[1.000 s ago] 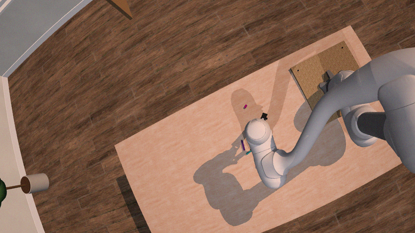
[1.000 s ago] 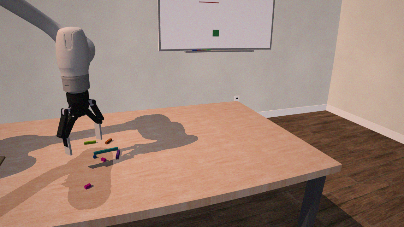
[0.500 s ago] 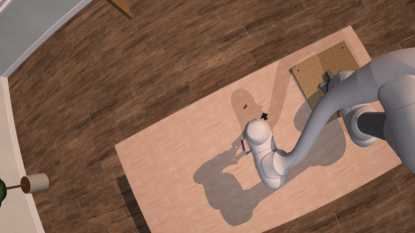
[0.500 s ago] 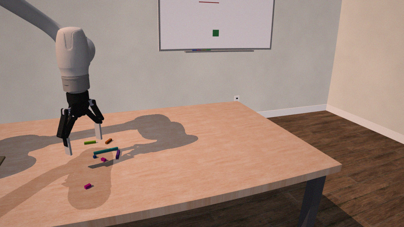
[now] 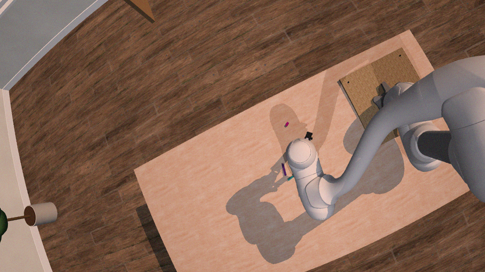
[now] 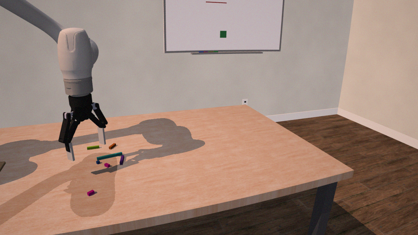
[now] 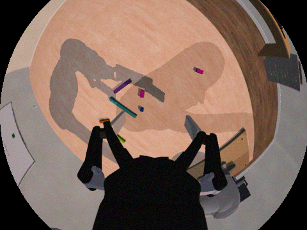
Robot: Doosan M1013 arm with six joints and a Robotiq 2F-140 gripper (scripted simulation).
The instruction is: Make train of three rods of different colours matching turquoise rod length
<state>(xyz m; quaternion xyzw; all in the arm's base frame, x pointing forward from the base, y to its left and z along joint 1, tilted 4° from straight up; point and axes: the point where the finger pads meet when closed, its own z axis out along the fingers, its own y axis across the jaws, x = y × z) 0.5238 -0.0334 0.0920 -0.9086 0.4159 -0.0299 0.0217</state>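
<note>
Right now my hand is 70 mm above the blue rod, 30 mm to the right of it and 30 mm short of it. From my hand the other things lie so: purple rod: 120 mm ahead, 70 mm below, 20 mm to the left; turquoise rod: 80 mm ahead, 70 mm to the left, 70 mm below; lime rod: 170 mm to the left, 70 mm below, 20 mm ahead.
</note>
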